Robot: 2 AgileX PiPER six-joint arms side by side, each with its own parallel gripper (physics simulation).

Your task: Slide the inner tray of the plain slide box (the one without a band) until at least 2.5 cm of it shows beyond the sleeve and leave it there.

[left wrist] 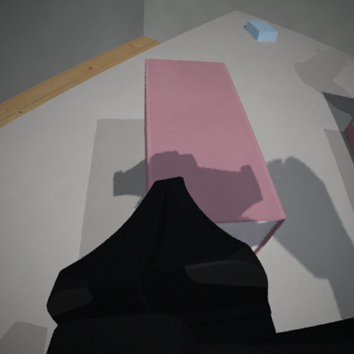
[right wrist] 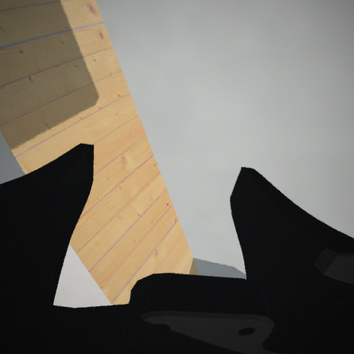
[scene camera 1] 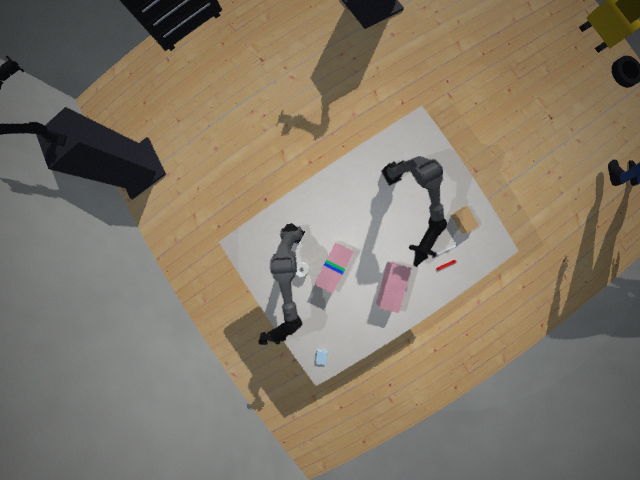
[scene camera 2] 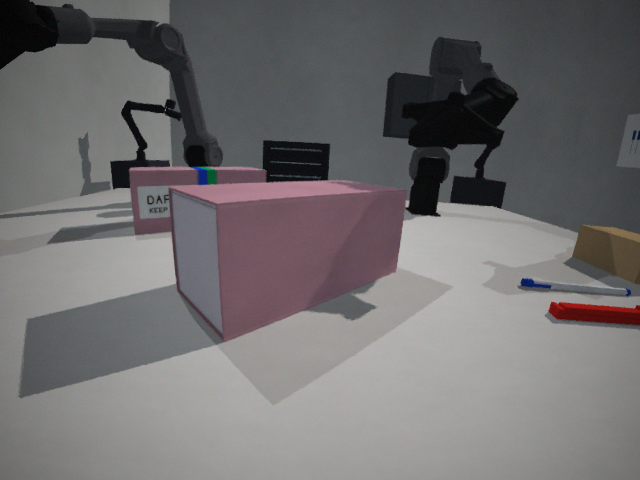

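The plain slide box [scene camera 1: 394, 289] [scene camera 2: 310, 248] [left wrist: 195, 110] is a pink sleeve lying on the table. The white end of its inner tray [scene camera 2: 197, 253] [left wrist: 250, 232] looks level with the sleeve's end at both ends. No side of the tray shows beyond the sleeve. My left gripper [scene camera 1: 416, 263] [left wrist: 172, 195] is shut and empty, its fingertips together, above and near the box's upper end in scene camera 1; its shadow falls on the box top. My right gripper [scene camera 1: 261, 337] [right wrist: 166, 173] is open and empty, beyond the table's lower left edge in scene camera 1.
The banded pink box [scene camera 1: 334, 267] [scene camera 2: 149, 198] lies left of the plain one. A white ring [scene camera 1: 301, 269], a light blue block [scene camera 1: 321, 357] [left wrist: 261, 31], a red object [scene camera 1: 445, 265] [scene camera 2: 594, 313], a pen [scene camera 2: 573, 287] and a tan block [scene camera 1: 465, 220] [scene camera 2: 610, 250] lie on the table.
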